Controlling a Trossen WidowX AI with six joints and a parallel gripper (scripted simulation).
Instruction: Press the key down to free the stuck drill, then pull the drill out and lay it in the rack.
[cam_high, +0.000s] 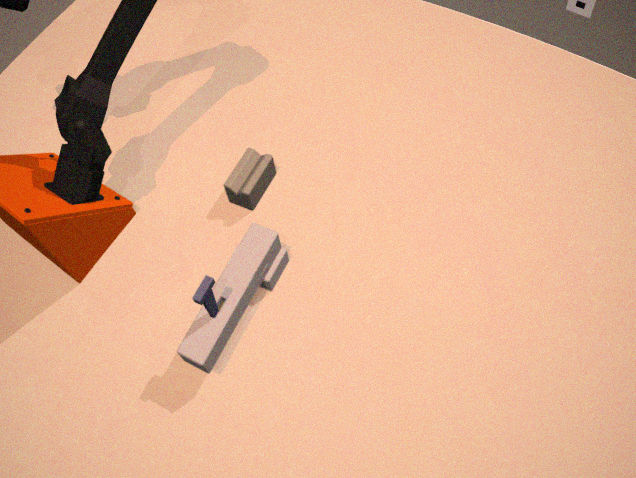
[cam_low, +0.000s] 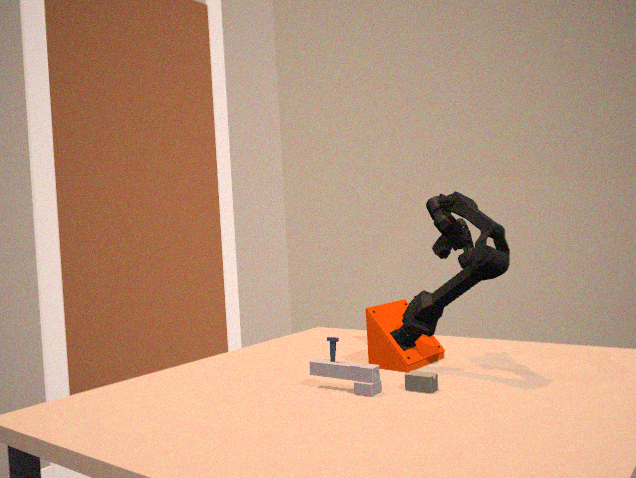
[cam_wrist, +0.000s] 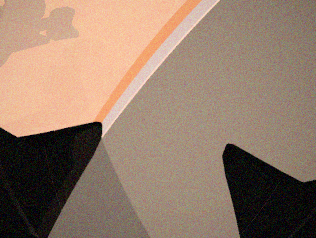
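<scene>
My gripper tip is 53 cm short of the small blue key, 14 cm to the left of it and 18 cm above it. Also, from my gripper tip: long grey housing 53 cm ahead, 11 cm to the right, 24 cm below; grey rack 44 cm ahead, 5 cm to the left, 26 cm below; drill 53 cm ahead, 9 cm to the right, 23 cm below.
</scene>
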